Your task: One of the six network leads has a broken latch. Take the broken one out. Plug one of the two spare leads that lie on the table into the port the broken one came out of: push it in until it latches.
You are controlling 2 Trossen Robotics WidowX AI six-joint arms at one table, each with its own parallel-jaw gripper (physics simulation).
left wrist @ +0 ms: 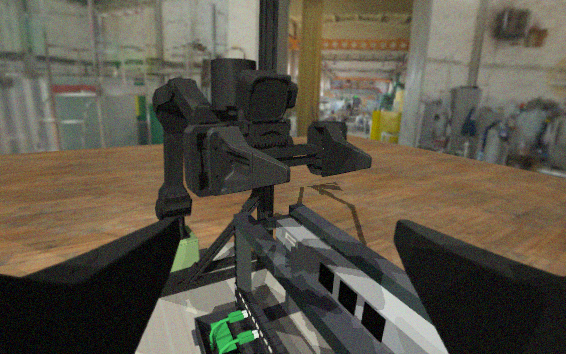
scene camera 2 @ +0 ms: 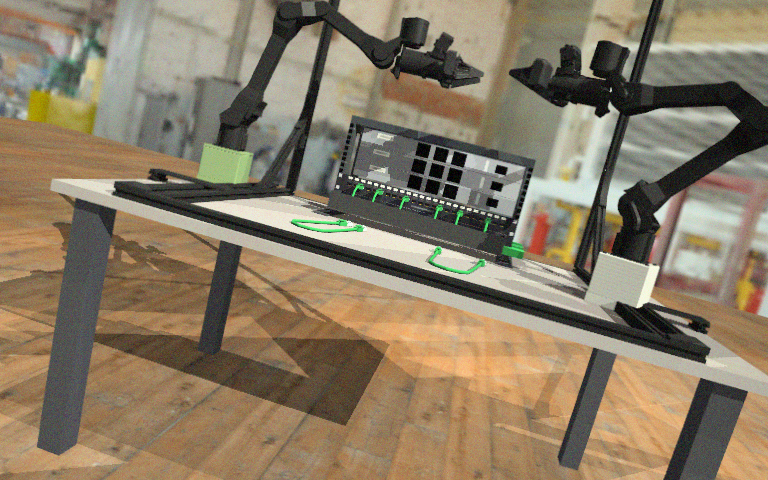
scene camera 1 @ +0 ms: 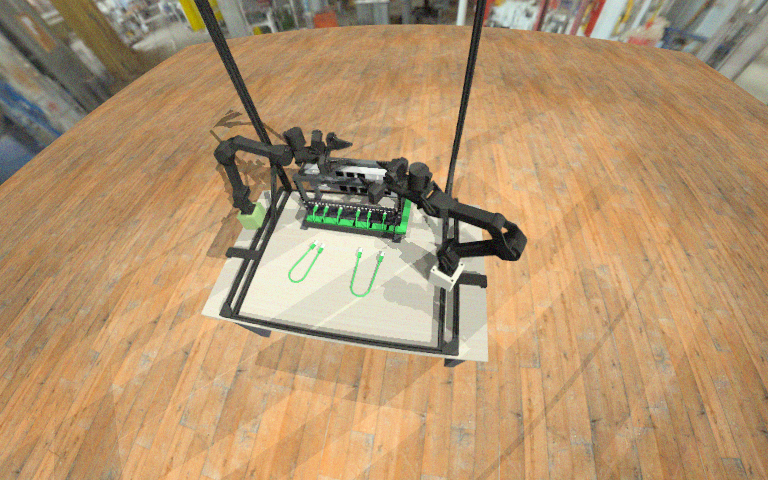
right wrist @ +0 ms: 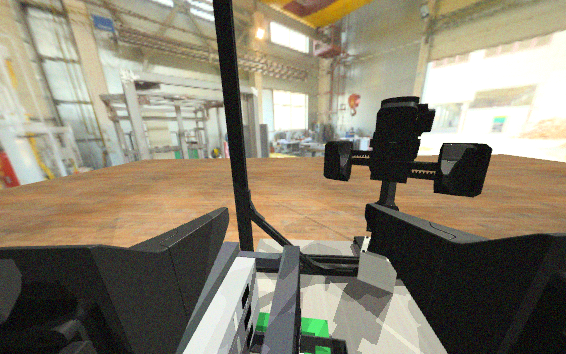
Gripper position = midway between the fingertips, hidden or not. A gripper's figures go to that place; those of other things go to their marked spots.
Scene:
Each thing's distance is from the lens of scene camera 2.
my left gripper [scene camera 2: 517,77]: 1.36 m
my right gripper [scene camera 2: 482,77]: 1.45 m
rack top bar [scene camera 2: 473,149]: 1.43 m

